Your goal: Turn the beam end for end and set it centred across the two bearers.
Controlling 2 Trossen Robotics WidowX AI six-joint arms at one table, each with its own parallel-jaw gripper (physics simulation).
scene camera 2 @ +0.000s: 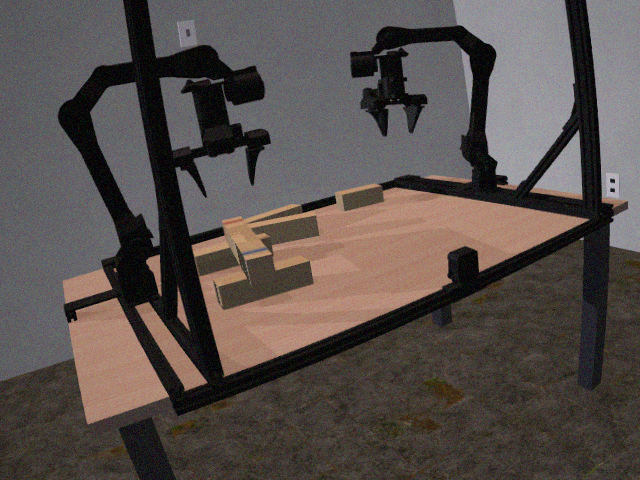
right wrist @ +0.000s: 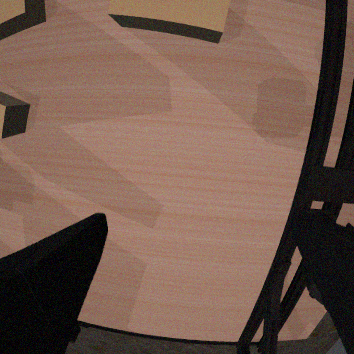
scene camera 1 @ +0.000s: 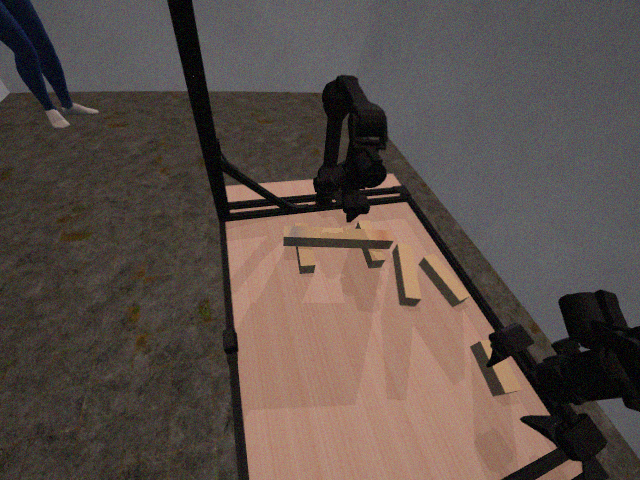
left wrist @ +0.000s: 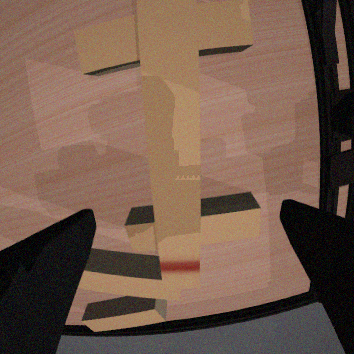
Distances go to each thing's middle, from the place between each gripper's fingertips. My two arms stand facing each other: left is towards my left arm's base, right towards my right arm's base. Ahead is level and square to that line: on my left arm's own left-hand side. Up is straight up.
Scene:
The beam (scene camera 1: 301, 236) is 110 mm below my left hand, 10 mm to the right of it and 10 mm behind it.
Now: the beam 50 cm to the left of my right hand, 13 cm below it and 13 cm behind it.

